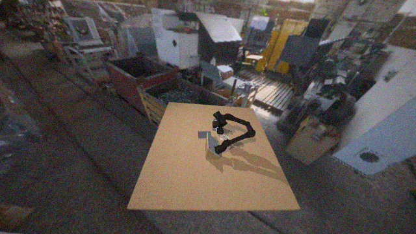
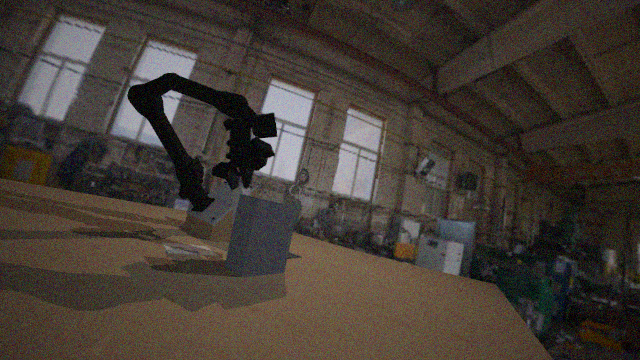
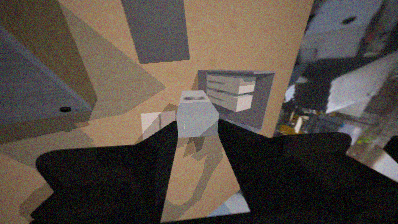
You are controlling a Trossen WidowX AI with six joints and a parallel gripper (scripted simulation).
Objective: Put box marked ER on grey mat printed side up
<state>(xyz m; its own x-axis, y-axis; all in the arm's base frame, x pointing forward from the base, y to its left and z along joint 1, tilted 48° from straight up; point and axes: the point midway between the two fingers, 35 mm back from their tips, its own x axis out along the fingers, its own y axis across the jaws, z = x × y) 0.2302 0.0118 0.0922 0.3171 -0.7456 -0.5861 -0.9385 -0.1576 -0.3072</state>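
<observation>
The grey mat is 3 cm ahead of my gripper tip, 14 cm to the left of it and 15 cm below it. From my gripper tip the other things lie so: paper (3 cm behind, 9 cm to the right, 15 cm below).
</observation>
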